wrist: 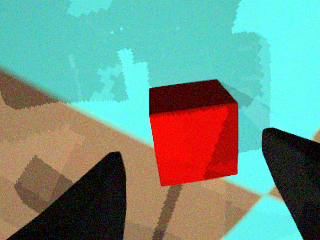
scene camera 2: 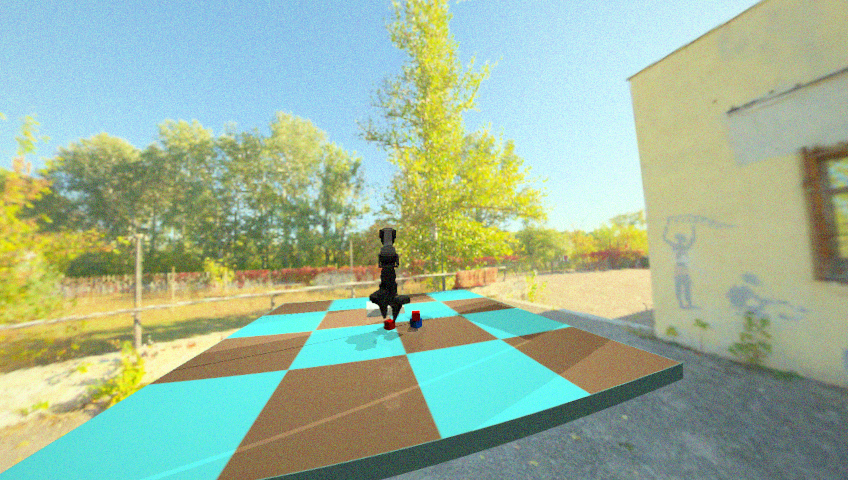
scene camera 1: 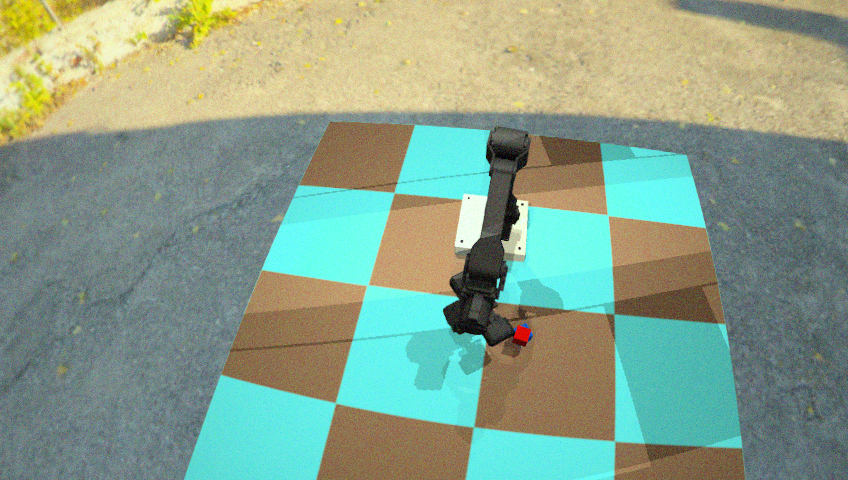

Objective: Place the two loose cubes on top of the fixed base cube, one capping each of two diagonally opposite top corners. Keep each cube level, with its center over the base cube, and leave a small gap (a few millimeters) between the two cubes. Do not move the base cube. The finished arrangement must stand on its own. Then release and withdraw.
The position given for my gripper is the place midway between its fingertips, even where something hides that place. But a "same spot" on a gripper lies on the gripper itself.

my gripper: wrist; scene camera 2; scene camera 1 479, 321
same spot on my gripper: (wrist: 99, 197) = (scene camera 2: 392, 313)
